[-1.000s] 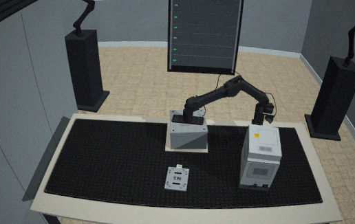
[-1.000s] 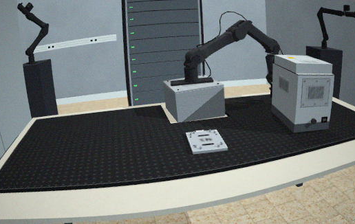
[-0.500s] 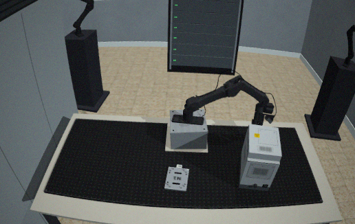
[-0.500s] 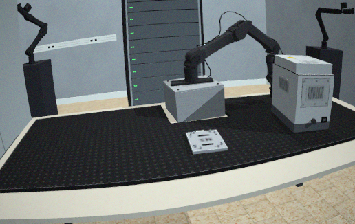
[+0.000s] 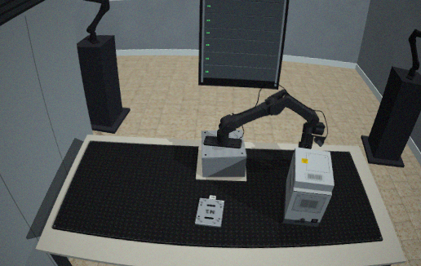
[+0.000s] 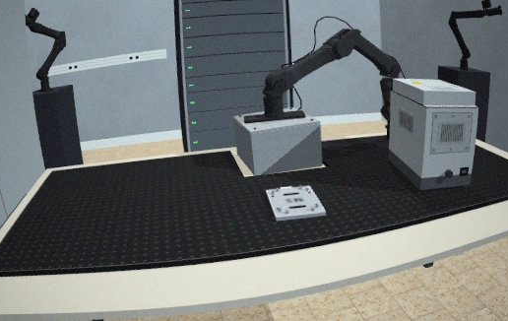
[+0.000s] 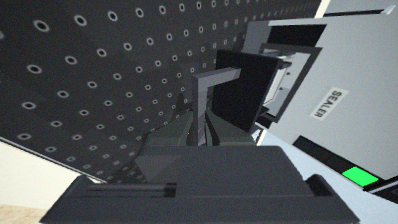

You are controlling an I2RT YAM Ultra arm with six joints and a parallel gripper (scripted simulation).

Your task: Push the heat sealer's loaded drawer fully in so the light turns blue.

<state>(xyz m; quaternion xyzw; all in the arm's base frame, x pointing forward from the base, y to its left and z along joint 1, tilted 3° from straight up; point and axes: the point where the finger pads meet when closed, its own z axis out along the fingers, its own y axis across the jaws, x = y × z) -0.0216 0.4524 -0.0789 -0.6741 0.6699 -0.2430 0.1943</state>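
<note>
Now: hand 11 cm short of the dark drawer and 1 cm above it.
</note>
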